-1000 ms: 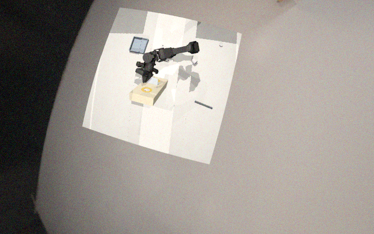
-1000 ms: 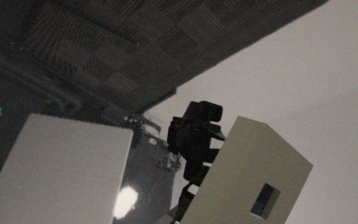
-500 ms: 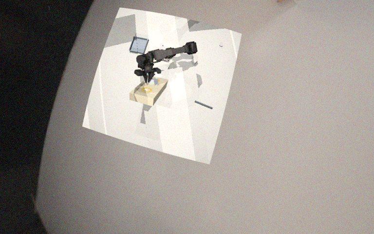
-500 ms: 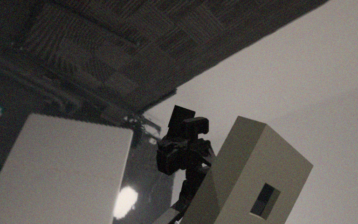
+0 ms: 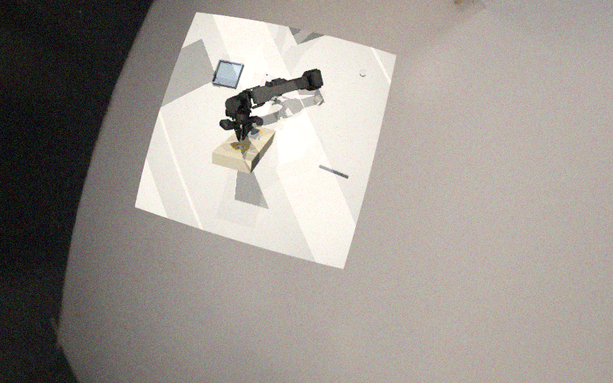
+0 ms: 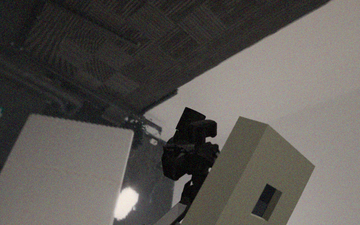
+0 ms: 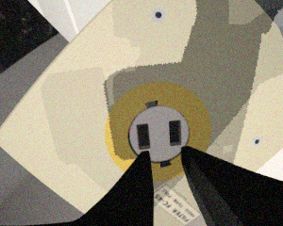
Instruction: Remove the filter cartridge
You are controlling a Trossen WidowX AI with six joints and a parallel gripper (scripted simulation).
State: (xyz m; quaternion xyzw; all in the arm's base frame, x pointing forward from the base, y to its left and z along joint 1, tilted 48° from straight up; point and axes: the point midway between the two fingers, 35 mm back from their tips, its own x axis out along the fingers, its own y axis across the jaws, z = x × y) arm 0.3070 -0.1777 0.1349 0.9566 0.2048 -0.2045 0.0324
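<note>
Now: the round filter cartridge 4 cm ahead of my gripper tip and 3 cm below it. Round my gripper tip: beige service panel (1 cm behind, 10 cm below); then blue-grey tray (41 cm behind, 26 cm to the right, 24 cm below).
</note>
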